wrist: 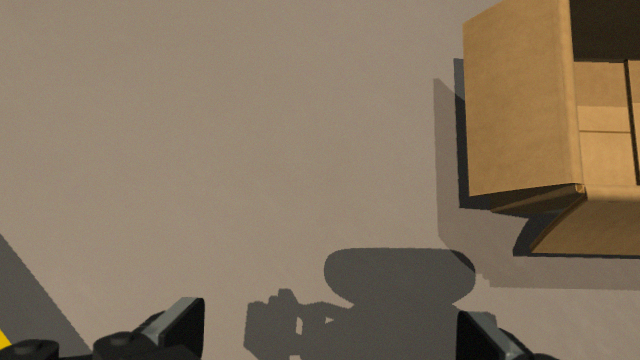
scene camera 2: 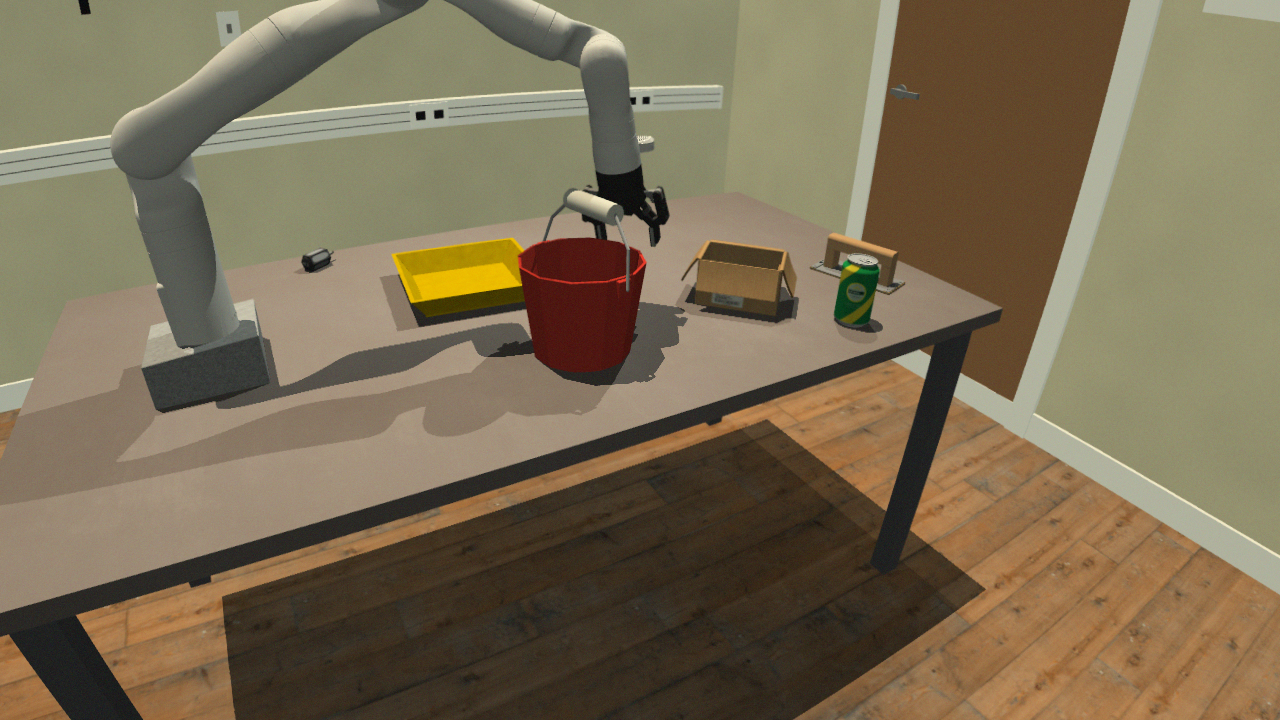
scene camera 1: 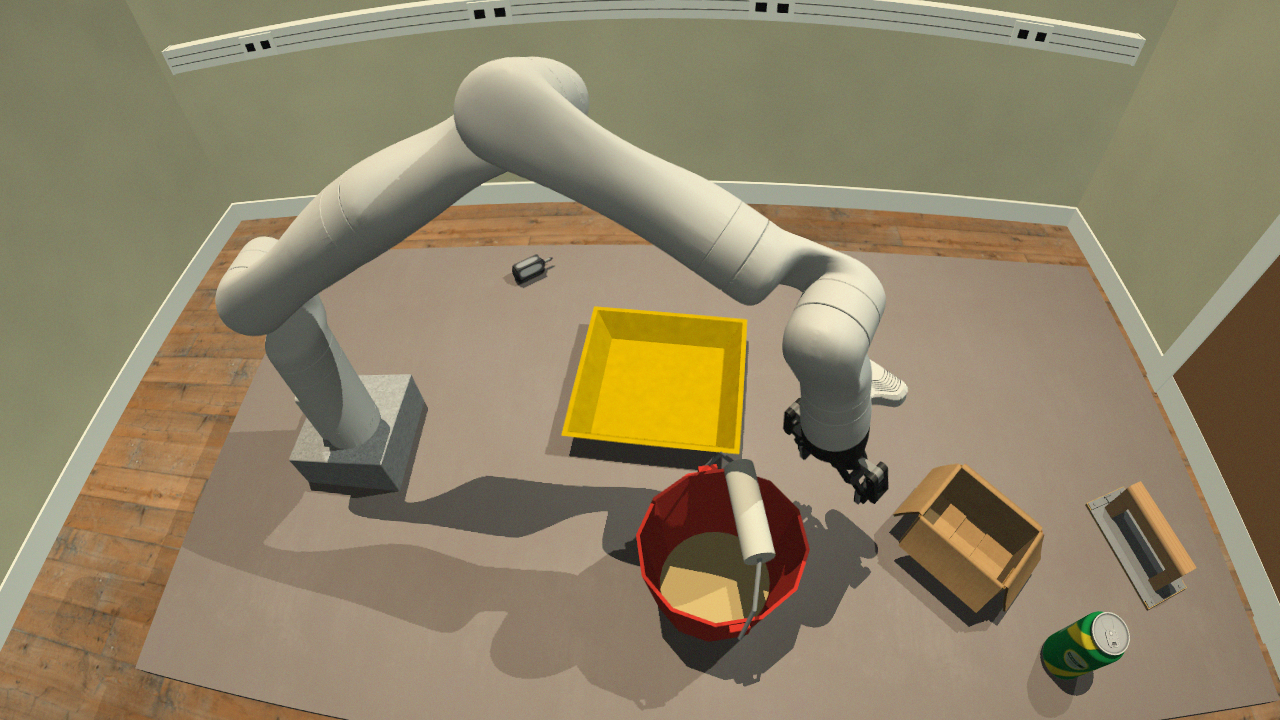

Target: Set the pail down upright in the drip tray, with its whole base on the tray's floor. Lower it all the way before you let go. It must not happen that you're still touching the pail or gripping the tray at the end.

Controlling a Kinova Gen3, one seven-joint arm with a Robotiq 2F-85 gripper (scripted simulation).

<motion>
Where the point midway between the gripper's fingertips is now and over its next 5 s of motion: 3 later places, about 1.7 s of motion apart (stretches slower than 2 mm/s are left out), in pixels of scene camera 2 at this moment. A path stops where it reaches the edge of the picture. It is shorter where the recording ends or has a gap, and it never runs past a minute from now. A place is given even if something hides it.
My gripper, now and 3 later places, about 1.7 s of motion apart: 628, 243; 584, 212; 485, 147; 590, 154
</motion>
